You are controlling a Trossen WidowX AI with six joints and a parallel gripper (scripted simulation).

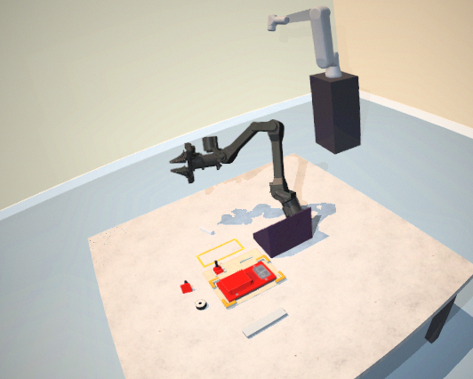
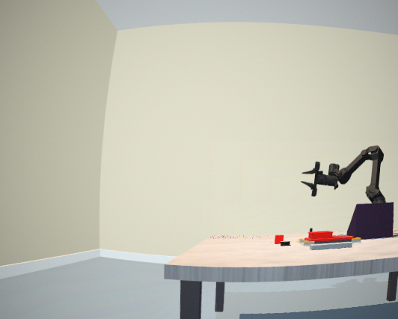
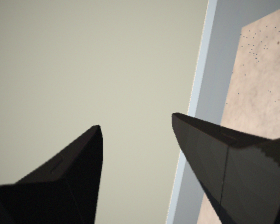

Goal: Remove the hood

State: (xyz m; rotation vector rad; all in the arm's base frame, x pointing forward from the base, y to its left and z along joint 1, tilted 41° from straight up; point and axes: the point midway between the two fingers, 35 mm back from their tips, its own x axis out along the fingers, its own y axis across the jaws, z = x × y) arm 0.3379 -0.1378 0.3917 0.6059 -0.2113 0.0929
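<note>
Now: the black-and-white wheel 500 mm to the left of my gripper tip, 320 mm below it and 100 mm ahead of it. Also, from my gripper tip: grey bar 690 mm to the left, 320 mm below, 70 mm behind.
</note>
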